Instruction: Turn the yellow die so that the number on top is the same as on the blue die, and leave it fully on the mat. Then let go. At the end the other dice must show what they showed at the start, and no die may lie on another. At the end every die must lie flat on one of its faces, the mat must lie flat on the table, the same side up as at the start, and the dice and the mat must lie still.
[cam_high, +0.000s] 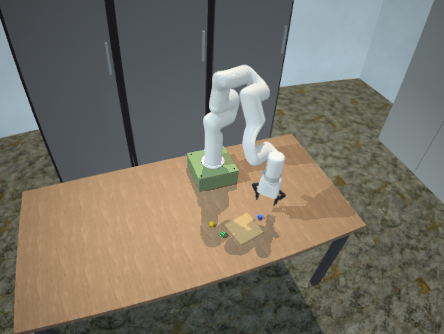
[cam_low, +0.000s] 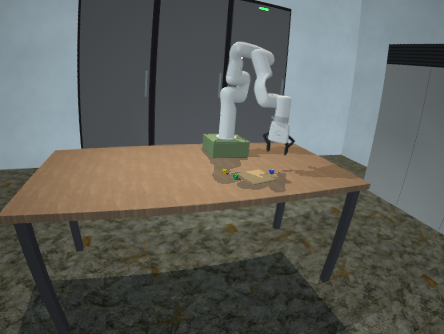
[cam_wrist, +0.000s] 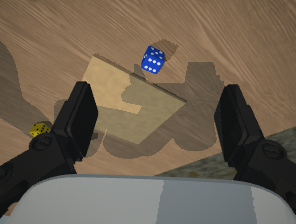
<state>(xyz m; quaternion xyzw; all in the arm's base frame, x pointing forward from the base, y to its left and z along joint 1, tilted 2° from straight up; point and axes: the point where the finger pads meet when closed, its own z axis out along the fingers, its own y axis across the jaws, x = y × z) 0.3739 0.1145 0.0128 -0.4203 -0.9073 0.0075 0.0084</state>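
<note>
Now: the yellow die 4 cm behind my hand, 27 cm to the right of it and 10 cm below it. Round my hand: blue die (2 cm ahead, 3 cm to the right, 10 cm below); tan mat (4 cm ahead, 13 cm to the right, 11 cm below); green die (3 cm ahead, 25 cm to the right, 10 cm below).
</note>
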